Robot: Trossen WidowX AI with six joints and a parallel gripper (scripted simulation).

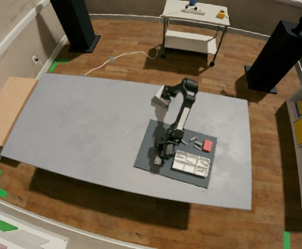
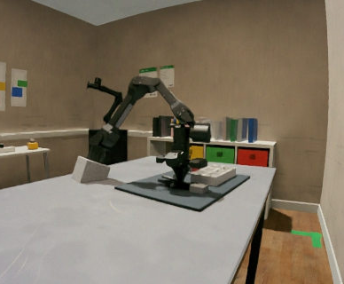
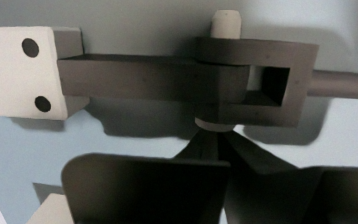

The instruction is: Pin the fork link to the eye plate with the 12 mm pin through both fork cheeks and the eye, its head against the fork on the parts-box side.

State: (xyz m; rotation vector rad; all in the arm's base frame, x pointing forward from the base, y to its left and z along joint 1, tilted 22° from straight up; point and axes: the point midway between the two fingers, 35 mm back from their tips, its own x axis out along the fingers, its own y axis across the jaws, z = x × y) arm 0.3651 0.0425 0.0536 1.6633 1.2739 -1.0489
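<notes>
Right now my hand is 30 mm to the left of the eye plate, 30 mm above it and 10 mm short of it. From my hand the other things lie so: mat 70 mm to the left, 40 mm below, 10 mm ahead; headed pin 30 mm to the right, 30 mm below; fork link 30 mm to the right, 30 mm below, 30 mm behind.
</notes>
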